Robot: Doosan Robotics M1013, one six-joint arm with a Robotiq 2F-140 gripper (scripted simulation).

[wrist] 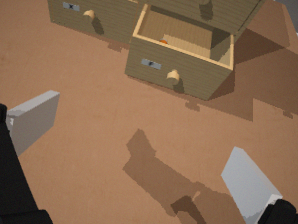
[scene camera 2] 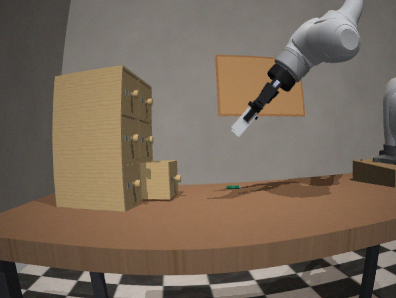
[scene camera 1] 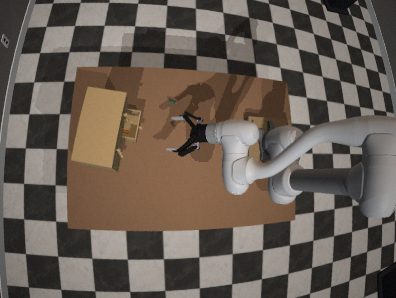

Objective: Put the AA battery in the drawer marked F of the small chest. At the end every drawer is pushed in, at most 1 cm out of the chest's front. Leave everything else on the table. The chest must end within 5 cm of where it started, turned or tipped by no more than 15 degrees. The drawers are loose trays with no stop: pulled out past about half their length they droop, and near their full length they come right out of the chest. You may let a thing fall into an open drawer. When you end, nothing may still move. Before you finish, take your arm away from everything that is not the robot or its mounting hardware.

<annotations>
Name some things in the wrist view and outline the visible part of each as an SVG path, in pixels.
The gripper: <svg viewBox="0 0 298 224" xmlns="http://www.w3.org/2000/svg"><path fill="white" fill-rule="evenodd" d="M234 146L221 176L246 224L298 224L296 208L290 202L282 199L281 193L243 149ZM59 92L47 91L8 111L7 107L0 103L0 224L53 224L48 212L44 209L38 209L18 157L54 126L60 97Z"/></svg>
A drawer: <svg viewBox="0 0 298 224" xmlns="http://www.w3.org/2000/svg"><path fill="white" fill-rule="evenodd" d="M145 3L132 35L124 74L208 100L233 71L234 34Z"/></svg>
</annotations>
